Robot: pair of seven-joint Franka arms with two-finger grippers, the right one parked.
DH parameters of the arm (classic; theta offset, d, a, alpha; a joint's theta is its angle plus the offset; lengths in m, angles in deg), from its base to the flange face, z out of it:
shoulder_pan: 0 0.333 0 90
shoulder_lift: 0 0 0 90
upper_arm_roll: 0 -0.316 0.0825 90
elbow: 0 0 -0.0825 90
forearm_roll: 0 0.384 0 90
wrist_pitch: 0 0 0.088 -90
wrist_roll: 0 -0.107 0 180
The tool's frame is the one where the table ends.
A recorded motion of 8 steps. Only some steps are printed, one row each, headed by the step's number.
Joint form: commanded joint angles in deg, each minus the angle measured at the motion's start. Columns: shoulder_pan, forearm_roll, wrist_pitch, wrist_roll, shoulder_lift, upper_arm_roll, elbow.
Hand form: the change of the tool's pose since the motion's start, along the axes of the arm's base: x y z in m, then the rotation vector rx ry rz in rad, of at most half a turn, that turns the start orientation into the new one. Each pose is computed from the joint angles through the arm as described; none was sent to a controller.
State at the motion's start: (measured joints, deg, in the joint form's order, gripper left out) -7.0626 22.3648 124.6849 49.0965 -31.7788 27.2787 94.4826
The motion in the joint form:
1: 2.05 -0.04 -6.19 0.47 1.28 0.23 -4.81
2: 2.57 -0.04 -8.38 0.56 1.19 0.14 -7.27
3: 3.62 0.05 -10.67 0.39 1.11 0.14 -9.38
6: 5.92 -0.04 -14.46 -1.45 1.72 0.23 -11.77
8: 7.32 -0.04 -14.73 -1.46 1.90 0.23 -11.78
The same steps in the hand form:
1: 0.0234 0.0263 0.0428 0.0243 -0.0116 0.0715
2: 0.0335 0.0357 0.0579 0.0285 -0.0169 0.0980
3: 0.0438 0.0507 0.0704 0.0374 -0.0160 0.1261
6: 0.0565 0.0813 0.0911 0.0578 -0.0058 0.1515
8: 0.0620 0.0976 0.0928 0.0603 -0.0046 0.1764

